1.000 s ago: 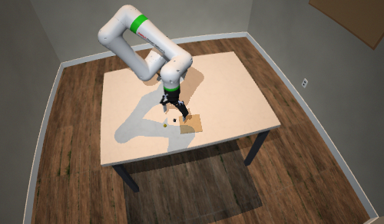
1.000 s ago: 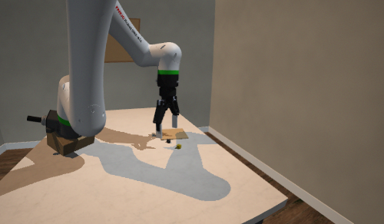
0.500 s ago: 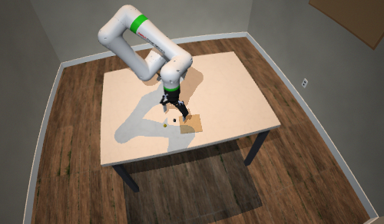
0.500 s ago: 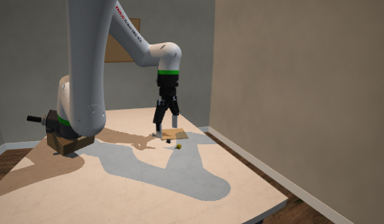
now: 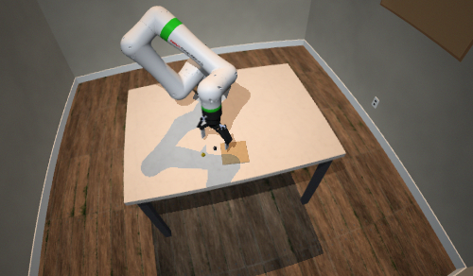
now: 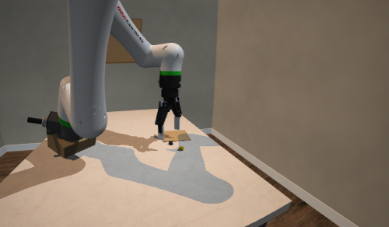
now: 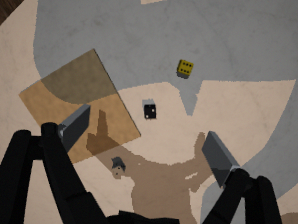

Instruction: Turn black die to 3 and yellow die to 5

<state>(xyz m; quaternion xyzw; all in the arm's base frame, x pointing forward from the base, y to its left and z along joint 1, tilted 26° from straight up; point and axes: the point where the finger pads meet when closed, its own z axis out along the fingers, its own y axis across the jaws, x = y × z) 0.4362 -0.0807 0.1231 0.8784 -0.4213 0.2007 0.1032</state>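
The black die lies 5 cm below my hand. Round my hand: tan mat: 7 cm ahead, 8 cm to the left, 6 cm below; white die: 4 cm behind, 10 cm to the left, 5 cm below; yellow die: 2 cm ahead, 8 cm to the right, 5 cm below.
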